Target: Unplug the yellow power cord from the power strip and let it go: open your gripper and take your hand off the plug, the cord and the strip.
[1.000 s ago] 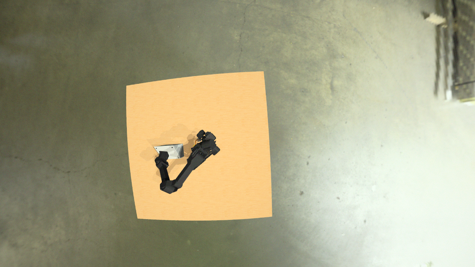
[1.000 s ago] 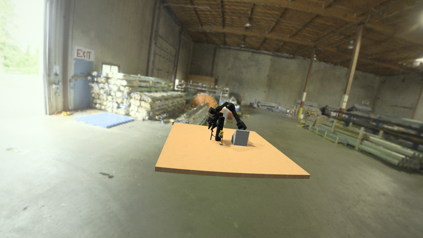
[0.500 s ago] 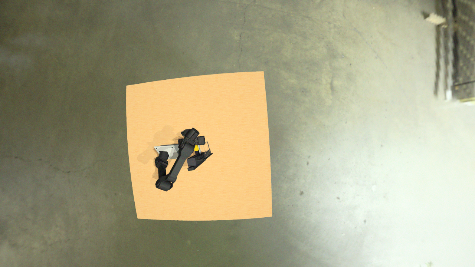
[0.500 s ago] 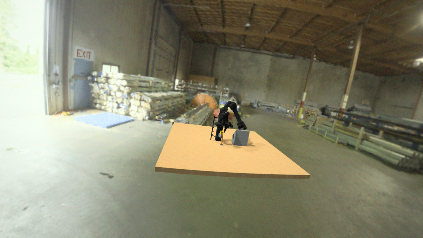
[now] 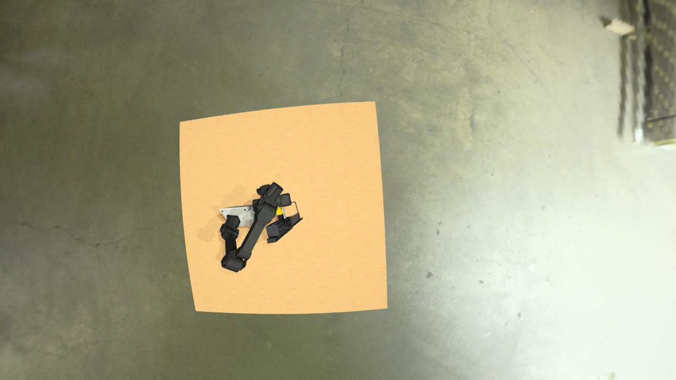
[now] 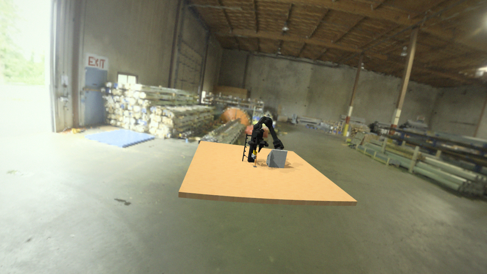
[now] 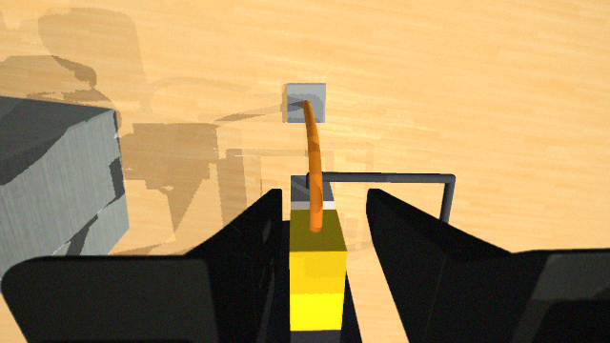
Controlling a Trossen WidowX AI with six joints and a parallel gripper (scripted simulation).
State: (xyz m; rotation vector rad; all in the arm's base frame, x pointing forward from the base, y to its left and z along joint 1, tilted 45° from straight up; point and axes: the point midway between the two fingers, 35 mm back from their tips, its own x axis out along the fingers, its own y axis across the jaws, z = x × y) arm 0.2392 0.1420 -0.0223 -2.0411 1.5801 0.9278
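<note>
Now: gripper tip 60 mm to the left of the yellow plug, 20 mm short of it and 10 mm above it.
</note>
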